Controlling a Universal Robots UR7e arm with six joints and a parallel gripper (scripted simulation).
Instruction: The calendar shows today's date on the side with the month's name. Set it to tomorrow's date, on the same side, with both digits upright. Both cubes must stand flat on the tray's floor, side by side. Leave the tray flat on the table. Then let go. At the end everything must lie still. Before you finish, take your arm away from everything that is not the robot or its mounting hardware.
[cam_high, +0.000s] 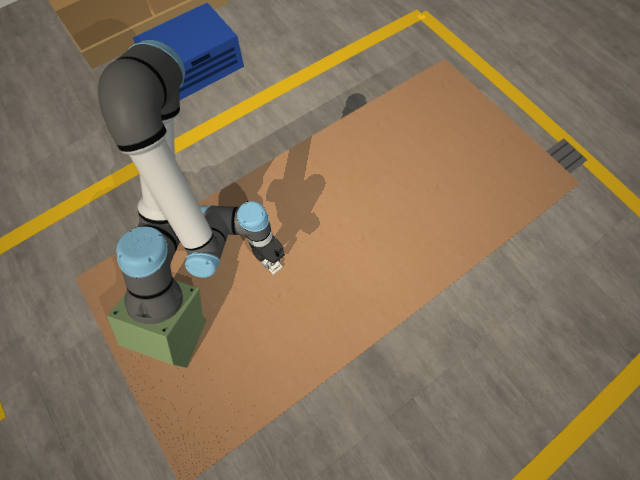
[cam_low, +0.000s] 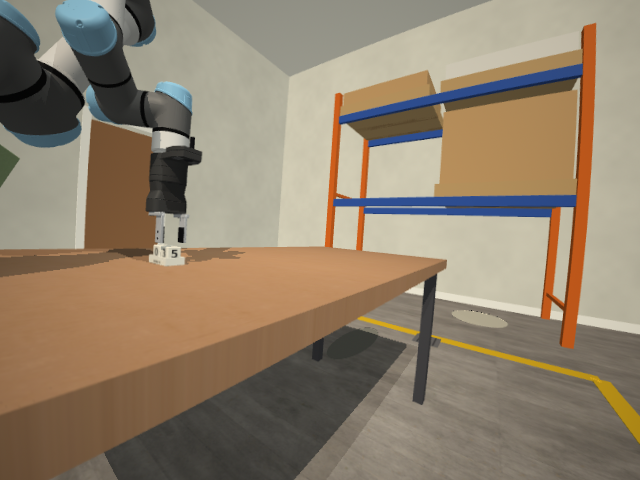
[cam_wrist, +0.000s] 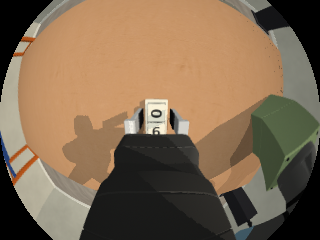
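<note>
The white calendar tray is 2 cm to the left of my hand and 6 cm below it.
</note>
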